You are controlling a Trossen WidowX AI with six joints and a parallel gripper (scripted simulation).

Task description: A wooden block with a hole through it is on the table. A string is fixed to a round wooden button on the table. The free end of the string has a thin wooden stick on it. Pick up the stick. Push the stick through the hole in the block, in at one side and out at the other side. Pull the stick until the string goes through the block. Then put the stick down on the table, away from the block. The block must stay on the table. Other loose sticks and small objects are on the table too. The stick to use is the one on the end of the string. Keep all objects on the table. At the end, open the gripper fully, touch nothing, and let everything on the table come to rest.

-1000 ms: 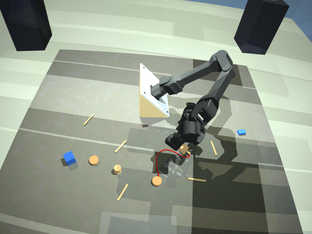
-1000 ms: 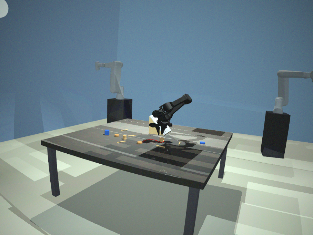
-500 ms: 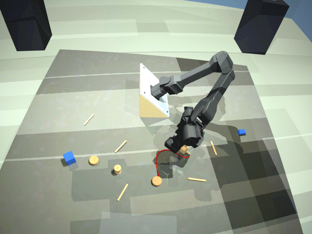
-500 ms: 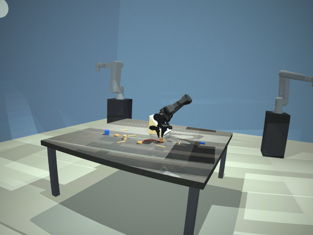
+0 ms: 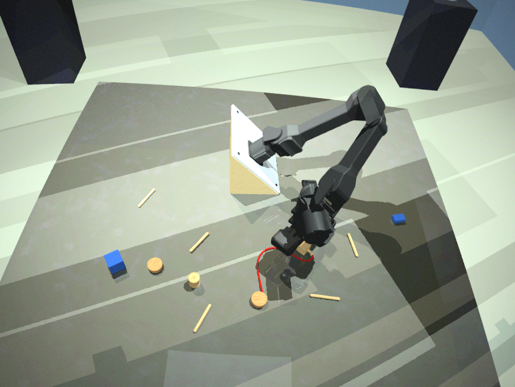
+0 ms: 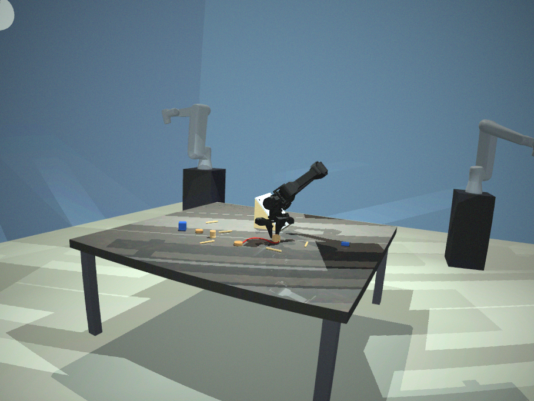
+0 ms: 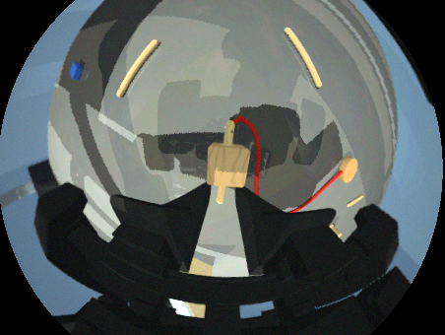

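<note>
Right now the wooden block is 2 cm to the left of my gripper tip, 2 cm ahead of it and 1 cm above it. The rest, counted from my gripper tip: wooden stick: 17 cm ahead, 7 cm to the left, 1 cm below; then blue cube: 48 cm to the right, 6 cm ahead, 1 cm above; then short wooden cylinder: 28 cm to the right, 11 cm ahead, 1 cm above.
</note>
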